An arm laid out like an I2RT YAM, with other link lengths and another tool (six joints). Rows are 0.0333 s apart.
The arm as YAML. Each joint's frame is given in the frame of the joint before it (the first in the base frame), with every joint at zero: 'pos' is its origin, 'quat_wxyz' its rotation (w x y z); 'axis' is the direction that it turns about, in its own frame. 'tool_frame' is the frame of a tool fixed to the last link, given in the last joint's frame.
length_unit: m
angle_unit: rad
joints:
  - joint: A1
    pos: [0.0, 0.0, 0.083]
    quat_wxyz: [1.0, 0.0, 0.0, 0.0]
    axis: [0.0, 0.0, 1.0]
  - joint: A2
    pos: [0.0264, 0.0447, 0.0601]
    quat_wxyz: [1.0, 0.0, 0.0, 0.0]
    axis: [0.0, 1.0, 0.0]
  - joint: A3
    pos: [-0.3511, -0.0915, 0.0]
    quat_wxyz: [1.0, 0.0, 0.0, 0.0]
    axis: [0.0, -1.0, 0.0]
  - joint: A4
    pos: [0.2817, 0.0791, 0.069]
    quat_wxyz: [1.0, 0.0, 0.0, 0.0]
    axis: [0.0, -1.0, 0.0]
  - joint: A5
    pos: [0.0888, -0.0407, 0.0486]
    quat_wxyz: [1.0, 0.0, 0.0, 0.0]
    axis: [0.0, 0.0, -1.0]
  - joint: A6
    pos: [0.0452, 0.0, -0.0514]
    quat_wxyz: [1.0, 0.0, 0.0, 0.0]
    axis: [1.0, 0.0, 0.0]
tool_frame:
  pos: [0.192, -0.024, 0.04]
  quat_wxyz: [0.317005, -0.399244, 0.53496, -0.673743]
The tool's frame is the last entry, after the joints.
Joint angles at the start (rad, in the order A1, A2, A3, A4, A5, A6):
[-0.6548, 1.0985, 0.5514, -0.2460, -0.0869, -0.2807]
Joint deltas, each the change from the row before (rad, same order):
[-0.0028, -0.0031, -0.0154, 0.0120, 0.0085, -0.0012]
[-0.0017, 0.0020, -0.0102, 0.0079, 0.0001, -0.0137]
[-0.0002, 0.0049, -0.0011, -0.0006, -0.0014, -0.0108]
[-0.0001, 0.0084, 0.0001, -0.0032, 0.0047, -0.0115]
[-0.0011, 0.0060, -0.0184, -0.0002, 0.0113, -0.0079]
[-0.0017, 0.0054, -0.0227, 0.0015, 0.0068, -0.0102]
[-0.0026, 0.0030, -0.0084, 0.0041, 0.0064, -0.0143]
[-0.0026, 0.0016, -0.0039, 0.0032, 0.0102, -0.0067]
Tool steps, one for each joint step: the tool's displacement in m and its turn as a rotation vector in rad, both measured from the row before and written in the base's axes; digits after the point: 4 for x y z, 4 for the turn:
[-0.0035, -0.0012, -0.0040, -0.0053, 0.0044, -0.0079]
[-0.0011, 0.0007, -0.0040, -0.0056, 0.0084, 0.0080]
[0.0002, 0.0008, -0.0024, -0.0016, 0.0085, 0.0085]
[-0.0008, -0.0002, -0.0038, -0.0024, 0.0153, 0.0050]
[-0.0062, 0.0013, -0.0119, 0.0040, 0.0274, -0.0029]
[-0.0067, 0.0029, -0.0132, 0.0066, 0.0278, 0.0015]
[-0.0026, -0.0003, -0.0043, -0.0071, 0.0138, 0.0042]
[-0.0024, -0.0021, -0.0017, -0.0083, 0.0091, -0.0040]

